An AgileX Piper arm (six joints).
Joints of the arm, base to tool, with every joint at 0 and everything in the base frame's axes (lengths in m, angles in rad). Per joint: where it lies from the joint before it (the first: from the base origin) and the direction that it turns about. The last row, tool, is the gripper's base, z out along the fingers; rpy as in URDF.
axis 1: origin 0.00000 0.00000 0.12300 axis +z
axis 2: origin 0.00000 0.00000 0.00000 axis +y
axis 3: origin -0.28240 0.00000 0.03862 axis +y
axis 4: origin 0.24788 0.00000 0.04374 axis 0.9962 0 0.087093
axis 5: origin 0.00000 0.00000 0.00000 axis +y
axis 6: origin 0.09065 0.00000 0.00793 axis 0.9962 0 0.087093
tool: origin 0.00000 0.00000 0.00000 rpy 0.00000 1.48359 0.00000
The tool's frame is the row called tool.
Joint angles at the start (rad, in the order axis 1, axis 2, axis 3, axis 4, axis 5, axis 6): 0.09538 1.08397 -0.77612 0.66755 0.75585 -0.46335
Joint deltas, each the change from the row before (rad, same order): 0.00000 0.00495 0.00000 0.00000 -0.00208 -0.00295; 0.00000 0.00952 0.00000 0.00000 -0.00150 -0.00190; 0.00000 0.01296 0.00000 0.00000 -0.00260 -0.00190; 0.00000 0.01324 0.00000 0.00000 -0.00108 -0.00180; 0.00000 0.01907 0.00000 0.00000 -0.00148 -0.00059; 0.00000 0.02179 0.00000 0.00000 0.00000 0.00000; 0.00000 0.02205 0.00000 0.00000 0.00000 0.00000; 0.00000 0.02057 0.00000 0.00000 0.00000 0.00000; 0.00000 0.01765 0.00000 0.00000 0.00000 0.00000
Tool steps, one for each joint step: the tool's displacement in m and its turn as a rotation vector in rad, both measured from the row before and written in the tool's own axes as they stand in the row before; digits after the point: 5 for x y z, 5 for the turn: -0.00018 -0.00065 0.00120 0.00119 0.00262 -0.00085; -0.00012 -0.00114 0.00231 0.00115 0.00727 0.00213; -0.00020 -0.00158 0.00315 0.00181 0.00941 0.00357; -0.00006 -0.00155 0.00322 0.00112 0.01103 0.00378; -0.00006 -0.00222 0.00464 0.00157 0.01596 0.00744; 0.00008 -0.00247 0.00530 0.00102 0.01974 0.00917; 0.00008 -0.00250 0.00537 0.00104 0.01998 0.00928; 0.00007 -0.00233 0.00501 0.00097 0.01864 0.00865; 0.00006 -0.00200 0.00430 0.00083 0.01599 0.00742
